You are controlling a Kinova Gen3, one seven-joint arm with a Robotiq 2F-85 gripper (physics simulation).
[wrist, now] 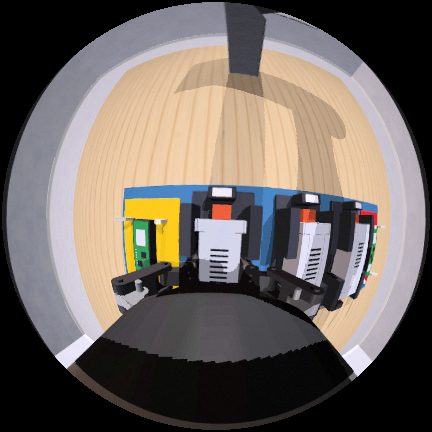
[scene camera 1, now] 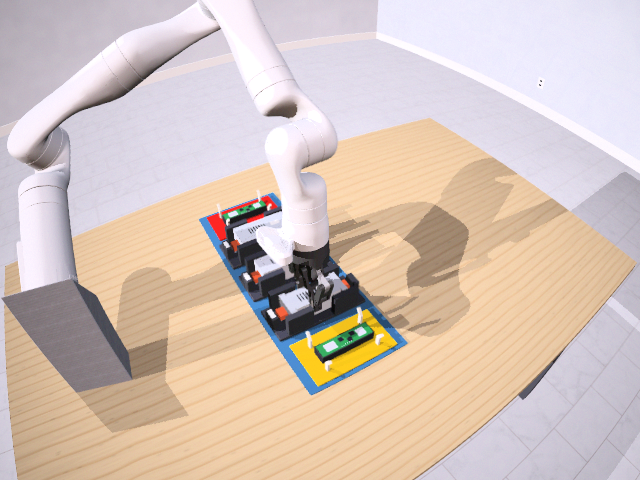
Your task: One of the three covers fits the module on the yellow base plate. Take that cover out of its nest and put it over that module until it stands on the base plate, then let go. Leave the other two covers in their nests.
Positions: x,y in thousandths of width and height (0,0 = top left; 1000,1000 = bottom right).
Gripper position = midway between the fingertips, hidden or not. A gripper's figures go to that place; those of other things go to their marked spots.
The gripper (wrist: 506,608): 17 cm from the lens. A yellow base plate (wrist: 388,543): 20 cm from the lens.
